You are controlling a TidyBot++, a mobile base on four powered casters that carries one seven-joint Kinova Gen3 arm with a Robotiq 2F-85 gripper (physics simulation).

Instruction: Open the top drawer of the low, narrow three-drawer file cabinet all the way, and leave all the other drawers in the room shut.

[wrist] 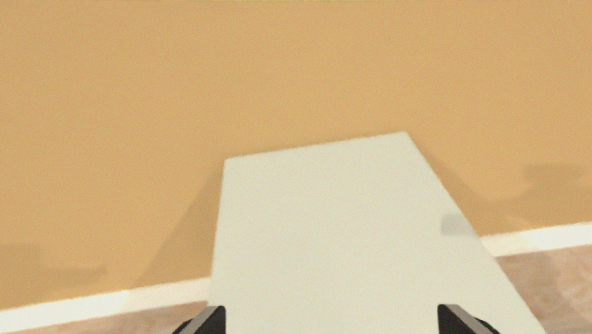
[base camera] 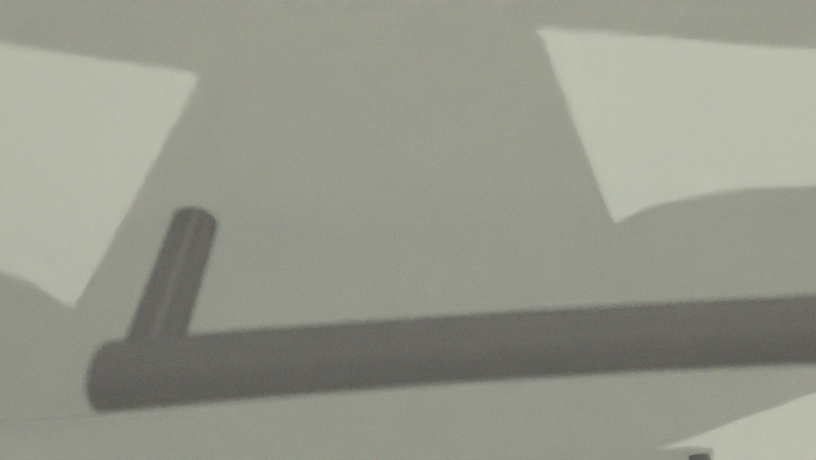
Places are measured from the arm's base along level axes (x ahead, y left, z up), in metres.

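Pixels of known places: gripper, between the fingertips: [wrist: 329, 329].
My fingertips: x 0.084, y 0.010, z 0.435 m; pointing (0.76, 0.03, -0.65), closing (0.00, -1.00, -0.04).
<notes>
Behind a point stands the place of what it marks.
The white file cabinet [wrist: 320, 215] {x 0.470, y 0.030, z 0.123 m} stands against the wall; its flat top fills the lower middle of the wrist view. In the base camera view a drawer front [base camera: 394, 171] {x 0.173, y 0.009, z -0.116 m} is very close, with a dark bar handle [base camera: 457, 348] {x 0.141, y -0.003, z -0.121 m} across it and one round post at the handle's left end. Which drawer it is, I cannot tell. A thin seam shows at the lower left. My gripper [wrist: 331, 320] {x 0.084, y 0.010, z 0.435 m} is open, with its fingertips apart at the bottom edge of the wrist view, over the cabinet top. Nothing is between them. The fingers do not show in the base camera view.
An orange wall [wrist: 300, 65] {x 0.718, y 0.052, z 0.310 m} rises behind the cabinet. A white baseboard [wrist: 555, 237] {x 0.795, y -0.660, z -0.342 m} and wooden floor [wrist: 555, 280] {x 0.683, y -0.617, z -0.397 m} show at the cabinet's sides. Shadows and bright patches lie on the drawer front. A small dark piece [base camera: 699, 456] {x 0.188, y -0.110, z -0.277 m} shows at the base camera view's bottom right edge.
</notes>
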